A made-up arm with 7 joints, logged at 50 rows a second.
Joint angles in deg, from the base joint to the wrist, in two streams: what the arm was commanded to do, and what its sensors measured. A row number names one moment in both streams.
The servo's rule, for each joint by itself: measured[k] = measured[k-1] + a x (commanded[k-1-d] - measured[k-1]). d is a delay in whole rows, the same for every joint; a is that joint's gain. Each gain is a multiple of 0.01, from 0.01 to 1. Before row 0 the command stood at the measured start. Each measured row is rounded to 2 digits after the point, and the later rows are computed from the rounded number. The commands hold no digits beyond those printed.
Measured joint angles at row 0:
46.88, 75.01, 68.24, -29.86, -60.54, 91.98, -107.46
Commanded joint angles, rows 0 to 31:
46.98, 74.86, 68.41, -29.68, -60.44, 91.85, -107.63
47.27, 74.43, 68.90, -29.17, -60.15, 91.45, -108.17
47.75, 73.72, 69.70, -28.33, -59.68, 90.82, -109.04
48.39, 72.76, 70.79, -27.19, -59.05, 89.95, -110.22
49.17, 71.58, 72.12, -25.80, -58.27, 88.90, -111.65
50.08, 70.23, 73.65, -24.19, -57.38, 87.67, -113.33
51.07, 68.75, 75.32, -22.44, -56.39, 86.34, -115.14
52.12, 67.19, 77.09, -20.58, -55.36, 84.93, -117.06
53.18, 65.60, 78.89, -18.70, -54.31, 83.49, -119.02
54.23, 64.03, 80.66, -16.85, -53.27, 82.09, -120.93
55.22, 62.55, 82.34, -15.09, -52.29, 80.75, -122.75
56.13, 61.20, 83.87, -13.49, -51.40, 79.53, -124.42
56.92, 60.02, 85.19, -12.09, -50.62, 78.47, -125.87
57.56, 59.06, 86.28, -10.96, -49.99, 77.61, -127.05
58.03, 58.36, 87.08, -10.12, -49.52, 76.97, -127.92
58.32, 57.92, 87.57, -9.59, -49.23, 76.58, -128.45
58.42, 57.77, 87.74, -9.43, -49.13, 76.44, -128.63
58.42, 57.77, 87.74, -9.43, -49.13, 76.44, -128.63
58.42, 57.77, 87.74, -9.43, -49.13, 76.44, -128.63
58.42, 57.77, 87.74, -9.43, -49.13, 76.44, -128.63
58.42, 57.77, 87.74, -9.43, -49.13, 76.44, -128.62
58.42, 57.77, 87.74, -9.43, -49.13, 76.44, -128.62
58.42, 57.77, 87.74, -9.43, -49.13, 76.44, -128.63
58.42, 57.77, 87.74, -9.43, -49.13, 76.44, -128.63
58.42, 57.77, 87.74, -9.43, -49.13, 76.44, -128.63
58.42, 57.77, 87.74, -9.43, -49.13, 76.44, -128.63
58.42, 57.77, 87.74, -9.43, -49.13, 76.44, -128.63
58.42, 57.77, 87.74, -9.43, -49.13, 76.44, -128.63
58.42, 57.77, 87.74, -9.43, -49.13, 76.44, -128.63
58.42, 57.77, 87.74, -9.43, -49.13, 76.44, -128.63
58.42, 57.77, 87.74, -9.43, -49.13, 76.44, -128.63
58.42, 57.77, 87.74, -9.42, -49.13, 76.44, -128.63
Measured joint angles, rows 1 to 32:
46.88, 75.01, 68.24, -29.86, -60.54, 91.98, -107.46
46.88, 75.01, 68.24, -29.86, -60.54, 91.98, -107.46
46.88, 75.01, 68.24, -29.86, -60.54, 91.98, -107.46
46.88, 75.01, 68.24, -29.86, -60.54, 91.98, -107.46
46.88, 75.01, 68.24, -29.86, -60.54, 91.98, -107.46
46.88, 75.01, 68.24, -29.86, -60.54, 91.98, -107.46
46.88, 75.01, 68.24, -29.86, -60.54, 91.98, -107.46
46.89, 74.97, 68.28, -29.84, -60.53, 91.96, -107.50
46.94, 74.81, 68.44, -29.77, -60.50, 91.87, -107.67
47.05, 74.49, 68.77, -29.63, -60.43, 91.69, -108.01
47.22, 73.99, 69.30, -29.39, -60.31, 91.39, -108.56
47.47, 73.29, 70.03, -29.03, -60.13, 90.97, -109.33
47.81, 72.40, 70.97, -28.55, -59.88, 90.41, -110.33
48.23, 71.34, 72.10, -27.94, -59.57, 89.72, -111.53
48.74, 70.14, 73.40, -27.20, -59.19, 88.91, -112.91
49.32, 68.82, 74.83, -26.35, -58.75, 87.99, -114.44
49.96, 67.43, 76.35, -25.40, -58.26, 86.99, -116.06
50.64, 66.01, 77.91, -24.37, -57.72, 85.93, -117.73
51.35, 64.62, 79.46, -23.28, -57.15, 84.84, -119.40
52.07, 63.29, 80.95, -22.16, -56.56, 83.76, -121.02
52.78, 62.06, 82.34, -21.04, -55.97, 82.71, -122.53
53.46, 60.99, 83.57, -19.95, -55.39, 81.73, -123.88
54.09, 60.10, 84.61, -18.91, -54.84, 80.85, -125.02
54.65, 59.42, 85.42, -17.96, -54.33, 80.10, -125.92
55.14, 58.94, 86.02, -17.11, -53.86, 79.48, -126.60
55.57, 58.60, 86.47, -16.34, -53.43, 78.96, -127.11
55.94, 58.36, 86.80, -15.65, -53.04, 78.53, -127.49
56.26, 58.19, 87.04, -15.03, -52.69, 78.17, -127.77
56.54, 58.07, 87.22, -14.47, -52.37, 77.88, -127.98
56.78, 57.98, 87.36, -13.97, -52.08, 77.64, -128.14
56.99, 57.92, 87.46, -13.52, -51.81, 77.44, -128.26
57.18, 57.88, 87.53, -13.11, -51.57, 77.27, -128.35
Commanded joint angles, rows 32 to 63:
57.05, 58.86, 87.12, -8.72, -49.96, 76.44, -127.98
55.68, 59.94, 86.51, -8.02, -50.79, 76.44, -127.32
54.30, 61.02, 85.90, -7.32, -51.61, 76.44, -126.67
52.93, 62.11, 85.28, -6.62, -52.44, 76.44, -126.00
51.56, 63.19, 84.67, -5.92, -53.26, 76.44, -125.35
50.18, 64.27, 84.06, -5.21, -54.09, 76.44, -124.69
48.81, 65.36, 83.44, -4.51, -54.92, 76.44, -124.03
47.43, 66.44, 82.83, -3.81, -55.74, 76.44, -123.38
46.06, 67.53, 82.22, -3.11, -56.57, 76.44, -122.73
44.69, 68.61, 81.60, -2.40, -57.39, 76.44, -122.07
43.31, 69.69, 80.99, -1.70, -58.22, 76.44, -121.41
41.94, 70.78, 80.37, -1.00, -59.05, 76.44, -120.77
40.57, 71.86, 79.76, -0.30, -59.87, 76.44, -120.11
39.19, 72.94, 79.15, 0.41, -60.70, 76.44, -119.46
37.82, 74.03, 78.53, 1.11, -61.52, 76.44, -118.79
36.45, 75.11, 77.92, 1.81, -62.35, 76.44, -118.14
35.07, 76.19, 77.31, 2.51, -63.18, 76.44, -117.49
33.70, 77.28, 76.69, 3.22, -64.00, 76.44, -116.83
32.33, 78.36, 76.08, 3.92, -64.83, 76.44, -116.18
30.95, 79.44, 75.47, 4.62, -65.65, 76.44, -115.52
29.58, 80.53, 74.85, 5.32, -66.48, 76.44, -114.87
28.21, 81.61, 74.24, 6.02, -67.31, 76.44, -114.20
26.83, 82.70, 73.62, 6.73, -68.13, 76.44, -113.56
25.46, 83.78, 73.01, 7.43, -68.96, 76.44, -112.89
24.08, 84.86, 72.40, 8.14, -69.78, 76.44, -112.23
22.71, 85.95, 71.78, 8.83, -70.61, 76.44, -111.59
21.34, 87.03, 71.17, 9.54, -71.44, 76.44, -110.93
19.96, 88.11, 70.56, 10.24, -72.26, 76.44, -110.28
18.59, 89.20, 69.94, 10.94, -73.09, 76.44, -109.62
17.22, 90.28, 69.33, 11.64, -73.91, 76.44, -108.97
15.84, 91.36, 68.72, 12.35, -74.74, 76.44, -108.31
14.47, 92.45, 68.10, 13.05, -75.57, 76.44, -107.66
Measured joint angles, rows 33 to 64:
57.34, 57.85, 87.58, -12.74, -51.35, 77.13, -128.42
57.48, 57.83, 87.62, -12.41, -51.15, 77.01, -128.47
57.60, 57.81, 87.65, -12.11, -50.97, 76.91, -128.51
57.71, 57.80, 87.67, -11.84, -50.80, 76.83, -128.54
57.80, 57.79, 87.69, -11.60, -50.65, 76.76, -128.56
57.88, 57.78, 87.70, -11.38, -50.51, 76.71, -128.58
57.95, 57.78, 87.71, -11.18, -50.39, 76.66, -128.59
57.83, 58.09, 87.56, -10.93, -50.35, 76.62, -128.44
57.55, 58.63, 87.29, -10.64, -50.39, 76.59, -128.16
57.13, 59.32, 86.93, -10.31, -50.50, 76.56, -127.79
56.58, 60.13, 86.50, -9.94, -50.67, 76.54, -127.34
55.93, 61.02, 86.02, -9.54, -50.90, 76.52, -126.84
55.18, 61.96, 85.51, -9.11, -51.19, 76.51, -126.30
54.35, 62.95, 84.97, -8.65, -51.53, 76.50, -125.73
53.45, 63.96, 84.41, -8.17, -51.91, 76.49, -125.14
52.49, 65.00, 83.84, -7.66, -52.33, 76.48, -124.54
51.48, 66.05, 83.26, -7.13, -52.79, 76.47, -123.92
50.42, 67.11, 82.67, -6.59, -53.28, 76.46, -123.29
49.32, 68.17, 82.07, -6.03, -53.80, 76.46, -122.66
48.18, 69.24, 81.47, -5.46, -54.35, 76.46, -122.02
47.01, 70.31, 80.87, -4.87, -54.92, 76.46, -121.38
45.82, 71.39, 80.26, -4.27, -55.51, 76.46, -120.73
44.60, 72.47, 79.65, -3.66, -56.13, 76.46, -120.08
43.36, 73.55, 79.04, -3.04, -56.76, 76.46, -119.43
42.10, 74.63, 78.43, -2.41, -57.41, 76.46, -118.78
40.83, 75.71, 77.82, -1.78, -58.08, 76.46, -118.13
39.55, 76.79, 77.21, -1.14, -58.76, 76.46, -117.48
38.25, 77.87, 76.60, -0.49, -59.45, 76.46, -116.83
36.94, 78.95, 75.99, 0.16, -60.16, 76.46, -116.17
35.63, 80.04, 75.37, 0.82, -60.88, 76.46, -115.52
34.31, 81.12, 74.76, 1.48, -61.61, 76.46, -114.86
32.98, 82.20, 74.15, 2.15, -62.35, 76.46, -114.20

